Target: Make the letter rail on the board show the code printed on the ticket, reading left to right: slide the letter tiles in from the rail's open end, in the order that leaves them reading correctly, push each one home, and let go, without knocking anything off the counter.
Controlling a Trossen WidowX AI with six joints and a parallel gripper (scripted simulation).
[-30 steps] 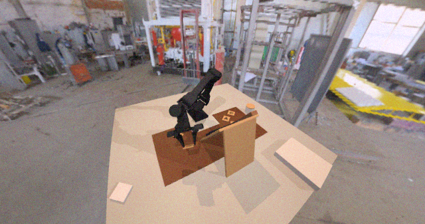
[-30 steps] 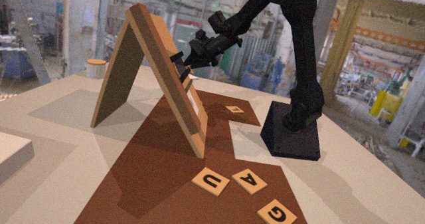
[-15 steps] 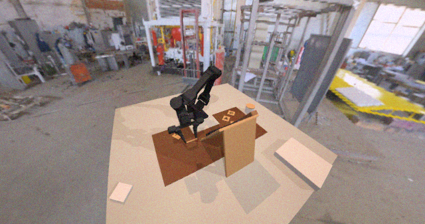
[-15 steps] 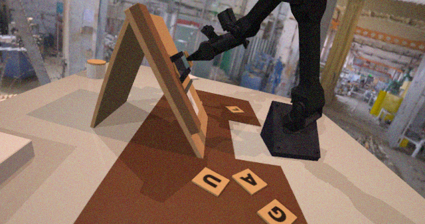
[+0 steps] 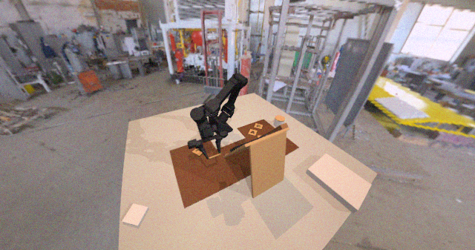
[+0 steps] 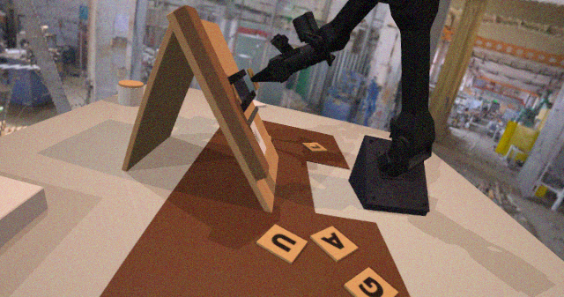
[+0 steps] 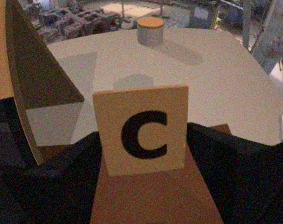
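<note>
Now: gripper tip 22 cm to the right of the white ticket, 8 cm above it and 2 cm past it. From my gripper tip the other things lie so: brown mat: 22 cm to the left, 17 cm below, 12 cm behind; then letter tile: 42 cm to the left, 16 cm below, 6 cm behind; then white pad: 38 cm to the right, 16 cm below, 4 cm behind.
</note>
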